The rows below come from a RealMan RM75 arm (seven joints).
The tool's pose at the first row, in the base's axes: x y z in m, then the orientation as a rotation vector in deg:
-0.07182, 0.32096, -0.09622, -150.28, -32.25, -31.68
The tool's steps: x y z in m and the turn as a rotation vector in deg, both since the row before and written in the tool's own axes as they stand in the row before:
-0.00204, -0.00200, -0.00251, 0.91, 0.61, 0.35
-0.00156, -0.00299, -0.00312, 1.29, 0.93, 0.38
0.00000, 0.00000, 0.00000, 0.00, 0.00, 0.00
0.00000, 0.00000, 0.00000, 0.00, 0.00, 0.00
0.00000, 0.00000, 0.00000, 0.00, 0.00, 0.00
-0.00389, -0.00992, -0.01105, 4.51, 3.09, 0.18
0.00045, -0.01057, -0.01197, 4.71, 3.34, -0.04
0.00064, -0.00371, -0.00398, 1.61, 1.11, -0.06
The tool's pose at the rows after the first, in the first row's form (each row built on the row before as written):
-0.07518, 0.32089, -0.09444, -149.22, -31.72, -31.97
-0.07877, 0.32146, -0.09163, -147.67, -31.10, -32.49
-0.07877, 0.32146, -0.09163, -147.67, -31.10, -32.49
-0.07877, 0.32146, -0.09163, -147.67, -31.10, -32.49
-0.07877, 0.32146, -0.09163, -147.67, -31.10, -32.49
-0.08984, 0.32310, -0.08112, -142.15, -30.49, -34.39
-0.09816, 0.32464, -0.06757, -136.29, -30.06, -36.45
-0.10075, 0.32492, -0.06275, -134.29, -29.97, -37.10

